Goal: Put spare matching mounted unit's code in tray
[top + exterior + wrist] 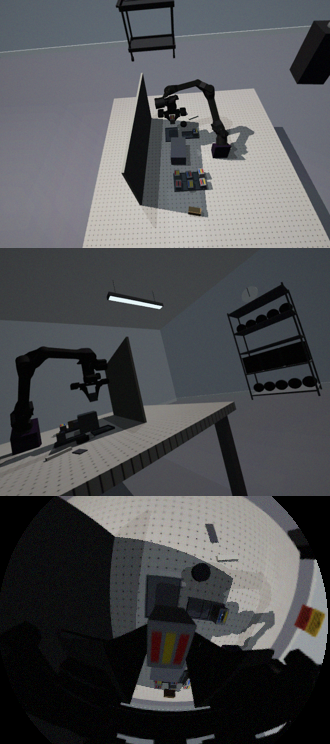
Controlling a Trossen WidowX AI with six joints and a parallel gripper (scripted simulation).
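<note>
My gripper tip is now 170 mm above the dark square tray and 10 mm short of it. The rest, counted from my gripper tip: thin rod (190 mm to the right, 170 mm below, 150 mm behind); then tall black panel (190 mm to the left, 180 mm ahead, 50 mm above); then grey mounted unit (180 mm to the left, 120 mm below, 50 mm behind).
</note>
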